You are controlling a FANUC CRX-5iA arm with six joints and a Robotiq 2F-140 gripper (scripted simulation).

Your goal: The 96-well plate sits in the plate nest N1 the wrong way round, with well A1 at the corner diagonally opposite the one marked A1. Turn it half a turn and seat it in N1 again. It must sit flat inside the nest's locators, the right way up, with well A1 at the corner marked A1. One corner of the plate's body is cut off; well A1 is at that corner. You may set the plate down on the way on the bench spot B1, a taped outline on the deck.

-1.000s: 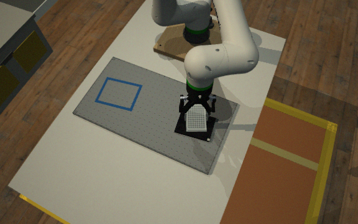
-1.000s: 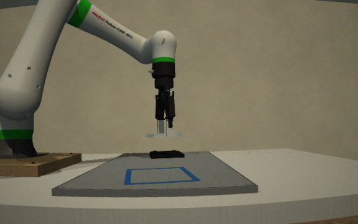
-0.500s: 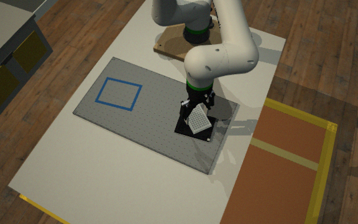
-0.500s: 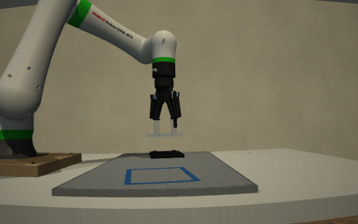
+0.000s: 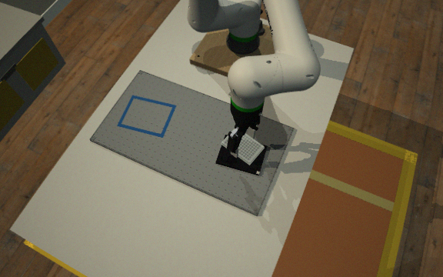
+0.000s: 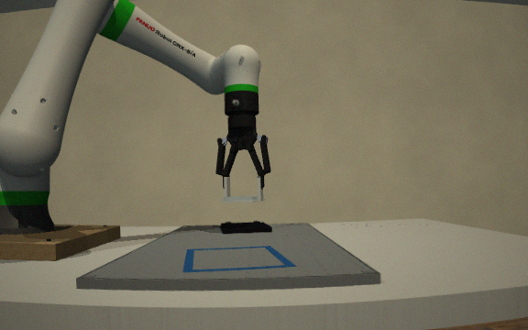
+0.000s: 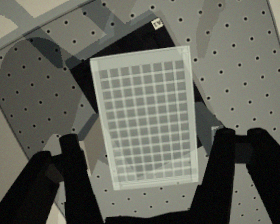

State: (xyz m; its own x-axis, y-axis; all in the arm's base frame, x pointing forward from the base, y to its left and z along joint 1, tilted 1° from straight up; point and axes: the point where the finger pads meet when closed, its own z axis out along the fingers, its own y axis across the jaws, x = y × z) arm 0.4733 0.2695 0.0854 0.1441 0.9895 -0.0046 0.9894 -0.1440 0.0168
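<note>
Now: the 96-well plate 20 mm below my hand. From my hand the other things lie so: A1 mark: 90 mm to the left, 90 mm below, 30 mm ahead.
</note>
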